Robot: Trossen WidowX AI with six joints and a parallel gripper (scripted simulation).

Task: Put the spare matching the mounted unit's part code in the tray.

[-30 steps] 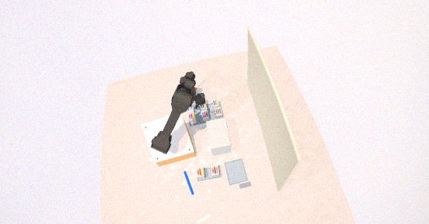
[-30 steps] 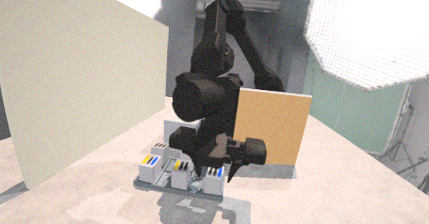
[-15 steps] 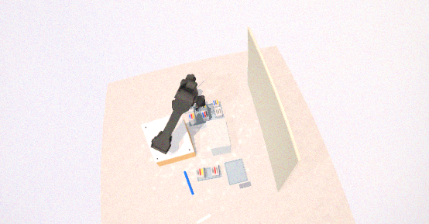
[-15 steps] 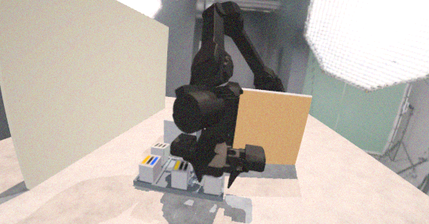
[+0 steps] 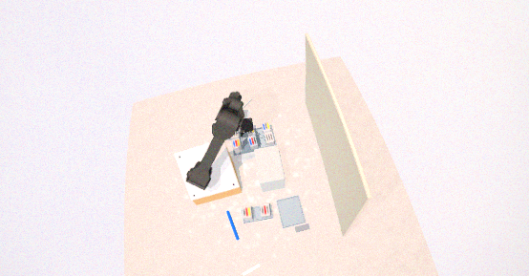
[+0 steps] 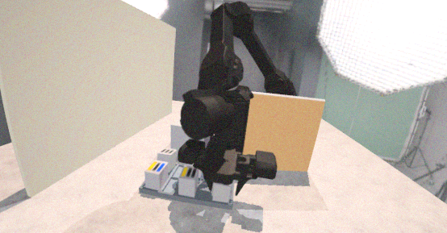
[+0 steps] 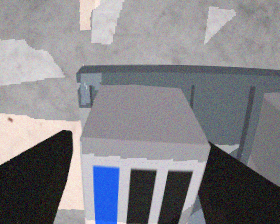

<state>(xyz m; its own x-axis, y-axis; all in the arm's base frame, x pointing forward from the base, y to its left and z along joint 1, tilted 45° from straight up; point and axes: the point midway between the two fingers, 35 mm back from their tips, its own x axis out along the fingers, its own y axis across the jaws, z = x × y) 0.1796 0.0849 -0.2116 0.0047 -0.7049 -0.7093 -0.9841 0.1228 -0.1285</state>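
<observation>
Right now the grey tray is 130 mm ahead of my gripper tip, 430 mm to the right of it and 10 mm below it. From my gripper tip the other things lie so: grey mounted unit: 100 mm ahead, 220 mm to the right, 30 mm above; then blue pen: 120 mm behind, 410 mm to the right, 10 mm below; then tall beige panel: 340 mm ahead, 260 mm to the right, 210 mm above.
</observation>
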